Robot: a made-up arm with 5 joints.
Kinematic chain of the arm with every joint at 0, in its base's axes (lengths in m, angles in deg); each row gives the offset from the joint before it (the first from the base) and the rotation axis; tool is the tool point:
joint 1: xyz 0 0 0.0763 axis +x
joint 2: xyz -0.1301 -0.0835 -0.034 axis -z
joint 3: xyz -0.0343 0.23 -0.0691 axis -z
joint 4: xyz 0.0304 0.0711 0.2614 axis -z
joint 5: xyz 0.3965 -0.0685 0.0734 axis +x
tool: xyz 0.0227 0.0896 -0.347
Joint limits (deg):
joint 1: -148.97..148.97
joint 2: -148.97..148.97
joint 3: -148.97..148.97
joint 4: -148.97..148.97
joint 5: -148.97..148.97
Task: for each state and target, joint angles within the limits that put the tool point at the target. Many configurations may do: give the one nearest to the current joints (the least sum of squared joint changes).
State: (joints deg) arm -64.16 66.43 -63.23 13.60 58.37
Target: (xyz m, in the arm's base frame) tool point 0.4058 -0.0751 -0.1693
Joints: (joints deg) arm -88.81 35.67 -59.63 32.67 15.04
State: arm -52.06 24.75 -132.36 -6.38 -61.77
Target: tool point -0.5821 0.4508 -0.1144
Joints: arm -20.56 3.42 -148.97 -25.86 -59.81
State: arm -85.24 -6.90 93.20 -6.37 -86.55
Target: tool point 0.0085 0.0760 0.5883
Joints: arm -67.49 -17.45 80.69 -34.50 -110.01
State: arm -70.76 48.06 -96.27 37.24 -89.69
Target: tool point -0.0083 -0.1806 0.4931
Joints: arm -55.03 63.00 -72.60 64.60 -81.34
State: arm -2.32 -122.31 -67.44 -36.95 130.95
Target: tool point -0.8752 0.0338 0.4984
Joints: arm -5.78 -98.79 -32.98 1.50 107.85
